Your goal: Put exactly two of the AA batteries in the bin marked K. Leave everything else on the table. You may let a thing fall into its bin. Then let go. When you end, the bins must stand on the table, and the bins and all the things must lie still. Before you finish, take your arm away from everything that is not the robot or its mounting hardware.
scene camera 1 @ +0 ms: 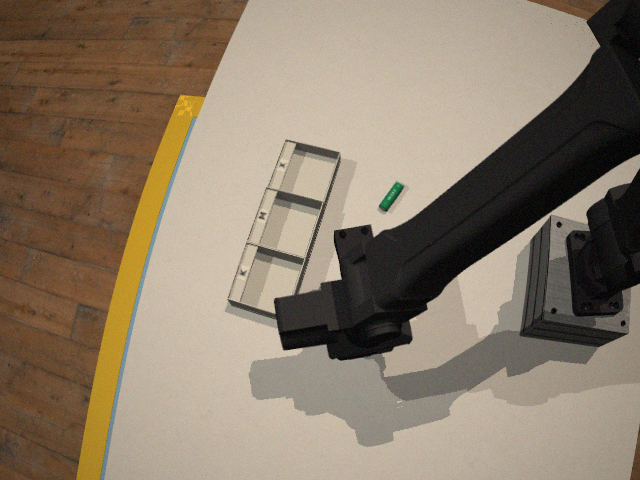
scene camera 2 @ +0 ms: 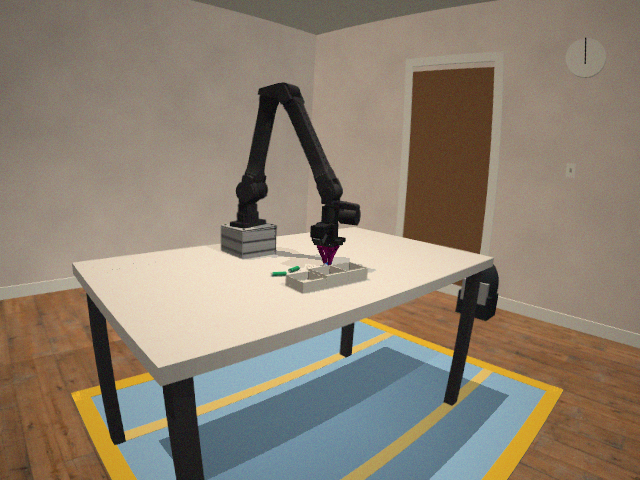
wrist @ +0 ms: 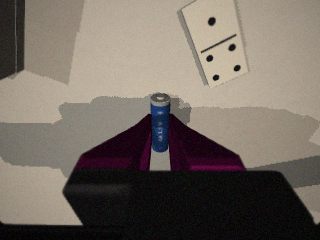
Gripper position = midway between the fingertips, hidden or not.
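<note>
There is a grey bin (scene camera 1: 291, 221) that I can see, and scene camera 2 gives me another look at the grey bin (scene camera 2: 319, 278). As for my gripper (scene camera 1: 363, 339), I can see it as well, and the wrist view also shows my gripper (wrist: 160, 120).
</note>
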